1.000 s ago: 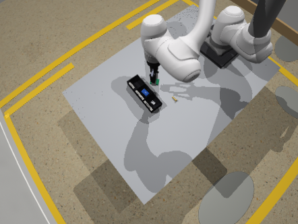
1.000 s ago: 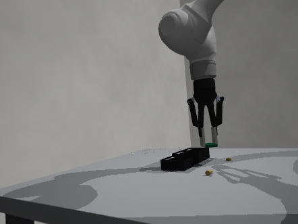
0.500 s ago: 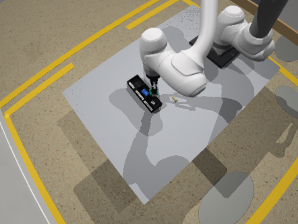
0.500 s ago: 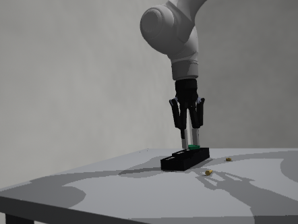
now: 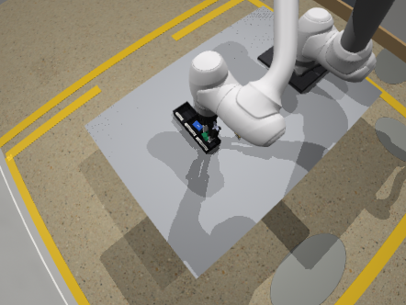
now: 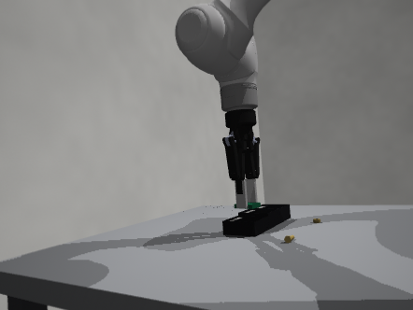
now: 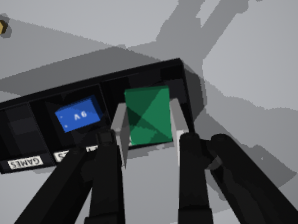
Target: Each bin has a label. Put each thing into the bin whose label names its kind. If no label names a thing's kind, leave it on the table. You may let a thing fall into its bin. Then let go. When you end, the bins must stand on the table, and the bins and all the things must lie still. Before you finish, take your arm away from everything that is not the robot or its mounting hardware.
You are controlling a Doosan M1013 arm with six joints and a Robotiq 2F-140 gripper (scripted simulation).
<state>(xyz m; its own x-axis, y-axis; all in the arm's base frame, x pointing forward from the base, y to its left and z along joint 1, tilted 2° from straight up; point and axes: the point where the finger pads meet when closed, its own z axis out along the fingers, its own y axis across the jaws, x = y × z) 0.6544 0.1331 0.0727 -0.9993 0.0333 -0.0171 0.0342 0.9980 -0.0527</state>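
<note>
The small white piece lies 80 mm below my hand. The rest, counted from my hand: black bin tray (20 mm ahead, 80 mm to the right, 70 mm below); then flat green board (30 mm below); then blue battery (10 mm ahead, 90 mm to the right, 80 mm below).
</note>
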